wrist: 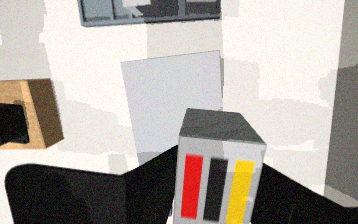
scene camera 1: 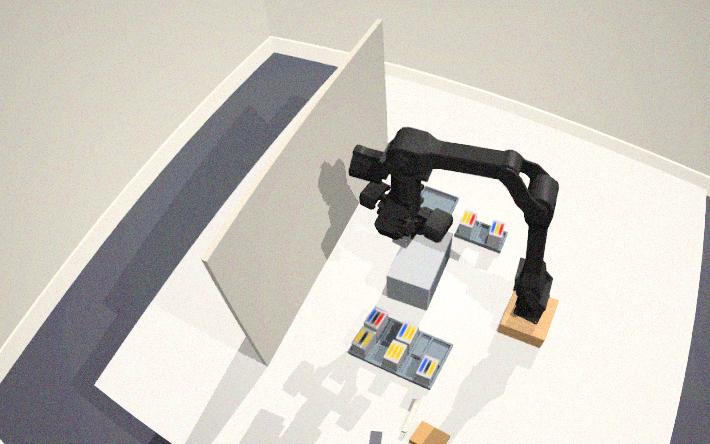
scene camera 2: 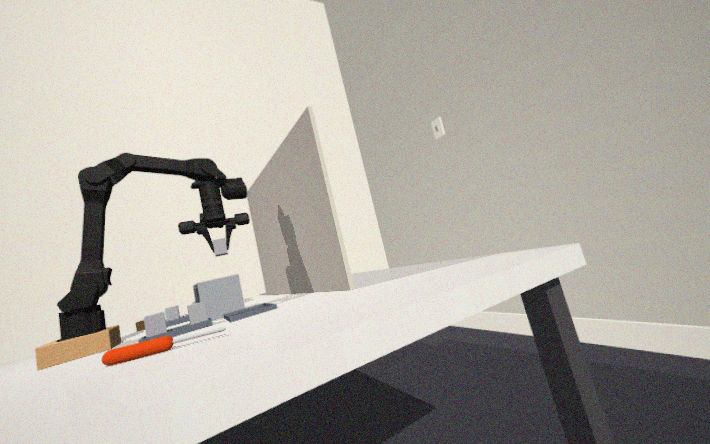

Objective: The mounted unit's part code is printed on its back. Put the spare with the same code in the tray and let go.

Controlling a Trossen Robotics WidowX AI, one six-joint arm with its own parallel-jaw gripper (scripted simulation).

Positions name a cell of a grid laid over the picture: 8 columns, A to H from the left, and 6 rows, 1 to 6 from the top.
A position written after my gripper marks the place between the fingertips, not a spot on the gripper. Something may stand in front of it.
Note:
My gripper (scene camera 1: E4) holds a grey spare. Also in view: an orange-handled screwdriver (scene camera 2: B5), a grey mounted unit (scene camera 1: E4) and a tall panel (scene camera 1: C4).
My gripper is seen too in the wrist view (wrist: E5) and in scene camera 2 (scene camera 2: C4). The grey mounted unit is seen too in the wrist view (wrist: D3) and in scene camera 2 (scene camera 2: C4). The tall panel is seen too in scene camera 2 (scene camera 2: D4). The wrist view misses the orange-handled screwdriver: it is out of frame.

